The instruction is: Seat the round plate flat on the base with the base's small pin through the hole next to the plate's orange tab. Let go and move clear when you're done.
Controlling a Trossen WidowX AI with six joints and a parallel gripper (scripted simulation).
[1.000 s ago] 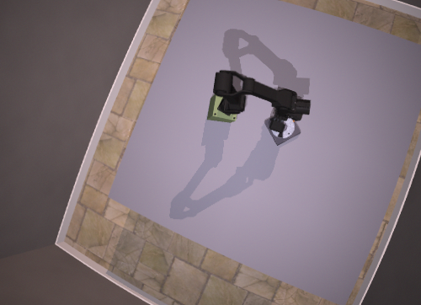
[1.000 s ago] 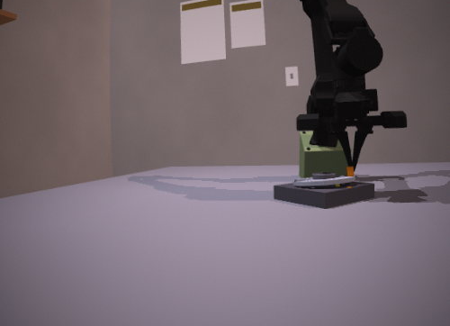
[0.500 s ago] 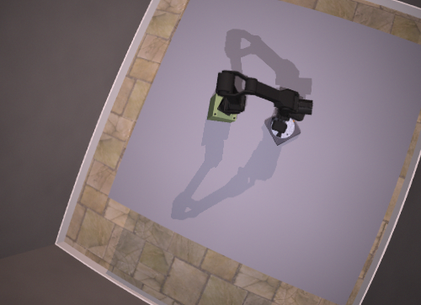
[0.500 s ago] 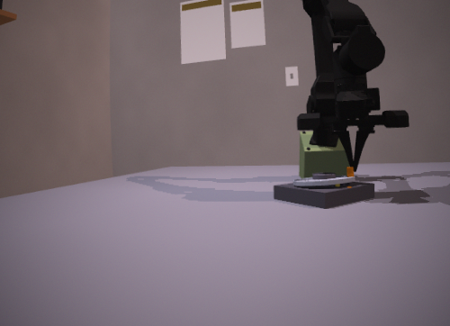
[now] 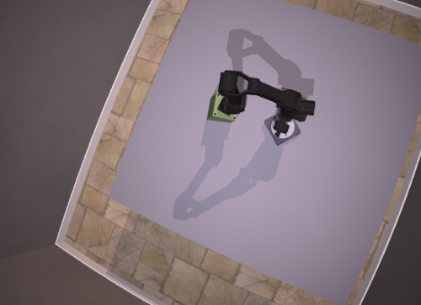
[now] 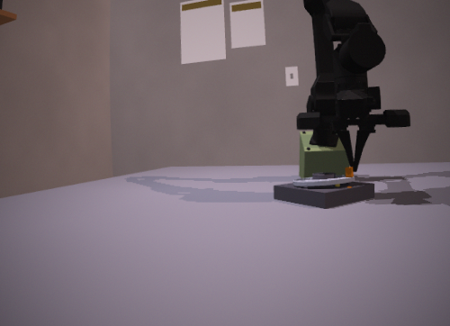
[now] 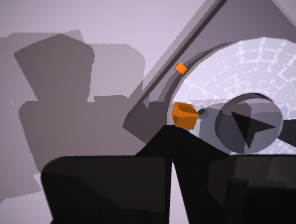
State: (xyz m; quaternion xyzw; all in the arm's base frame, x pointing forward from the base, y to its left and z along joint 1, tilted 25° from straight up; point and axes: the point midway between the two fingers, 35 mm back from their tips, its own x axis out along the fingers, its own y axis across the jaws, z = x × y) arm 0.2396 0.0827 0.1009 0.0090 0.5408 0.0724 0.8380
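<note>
The yellowish pin lies 6 cm below my hand, 3 cm to the right of it and 2 cm ahead of it. Round my hand: dark square base: 7 cm below, 5 cm to the right, 1 cm ahead; then round plate: 5 cm to the right, 4 cm below, 1 cm ahead; then grey central hub: 5 cm to the right, 4 cm below, 1 cm ahead.
</note>
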